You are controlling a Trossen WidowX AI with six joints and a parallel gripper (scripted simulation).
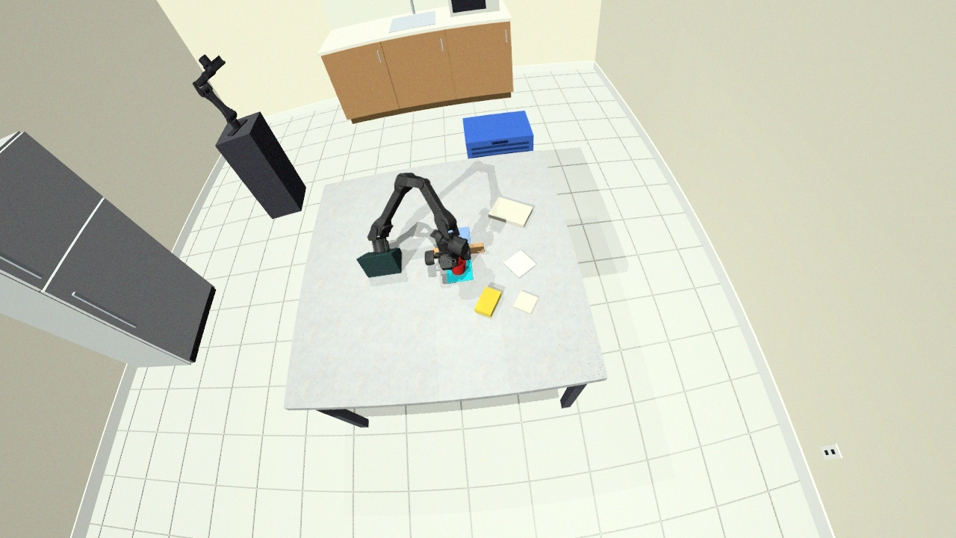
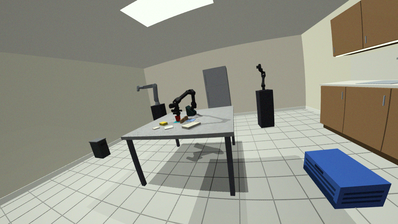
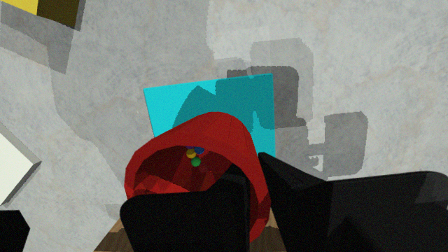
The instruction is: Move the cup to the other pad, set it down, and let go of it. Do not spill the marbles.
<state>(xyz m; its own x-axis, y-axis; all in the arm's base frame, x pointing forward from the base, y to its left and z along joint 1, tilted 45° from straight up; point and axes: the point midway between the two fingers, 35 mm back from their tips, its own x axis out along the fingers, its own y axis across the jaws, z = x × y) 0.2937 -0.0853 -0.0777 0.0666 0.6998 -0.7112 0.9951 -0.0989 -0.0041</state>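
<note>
Right now my gripper tip is 30 mm short of the red cup. The rest, counted from my gripper tip: yellow block: 120 mm ahead, 190 mm to the right, 30 mm below; then pale blue pad: 50 mm ahead, 180 mm to the left, 50 mm below; then cyan pad: 30 mm ahead, 50 mm below.
</note>
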